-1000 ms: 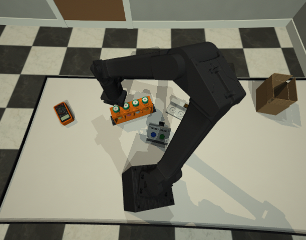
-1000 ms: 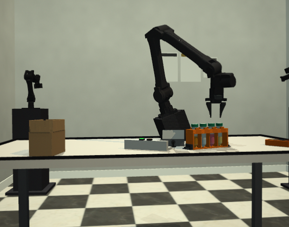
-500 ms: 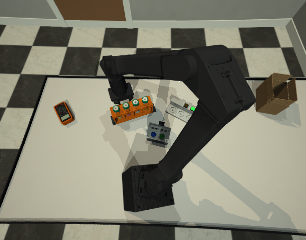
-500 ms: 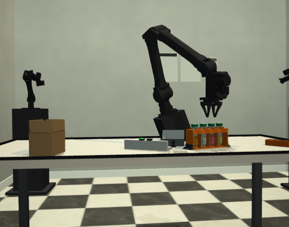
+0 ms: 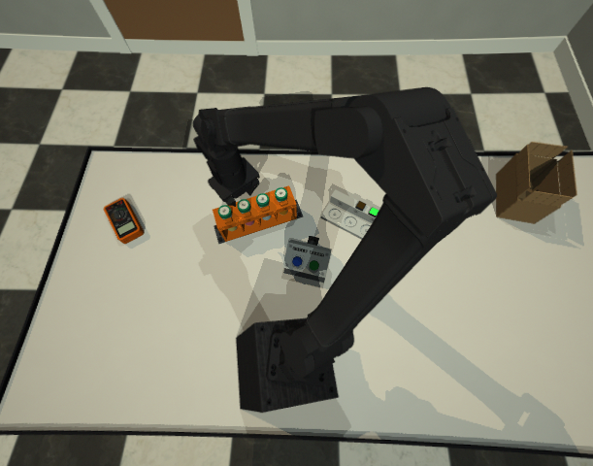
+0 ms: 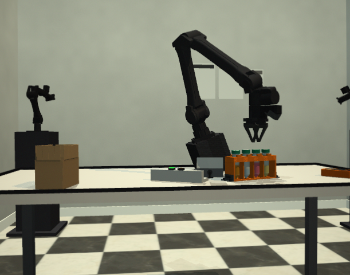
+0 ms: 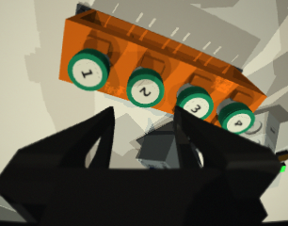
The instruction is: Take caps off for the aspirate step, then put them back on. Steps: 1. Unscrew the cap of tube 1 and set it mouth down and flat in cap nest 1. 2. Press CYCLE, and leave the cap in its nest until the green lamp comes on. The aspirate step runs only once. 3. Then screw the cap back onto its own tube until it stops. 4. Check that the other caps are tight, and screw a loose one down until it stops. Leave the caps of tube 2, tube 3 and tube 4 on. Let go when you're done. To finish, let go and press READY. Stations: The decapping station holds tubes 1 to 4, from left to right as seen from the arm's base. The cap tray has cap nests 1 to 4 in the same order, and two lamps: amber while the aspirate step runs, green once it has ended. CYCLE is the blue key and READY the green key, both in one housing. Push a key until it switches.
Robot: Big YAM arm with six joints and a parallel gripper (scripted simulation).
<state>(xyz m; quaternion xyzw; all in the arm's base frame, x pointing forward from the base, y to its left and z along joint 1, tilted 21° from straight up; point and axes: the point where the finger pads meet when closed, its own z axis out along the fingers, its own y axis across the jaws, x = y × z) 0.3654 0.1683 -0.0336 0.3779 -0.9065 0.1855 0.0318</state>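
Right now the cap is 5 cm to the left of my hand, 5 cm below it and 2 cm behind it. The rest, counted from my hand: key housing 17 cm to the right, 11 cm below, 11 cm behind; then green key 20 cm to the right, 13 cm behind, 9 cm below; then blue key 15 cm to the right, 13 cm behind, 9 cm below.
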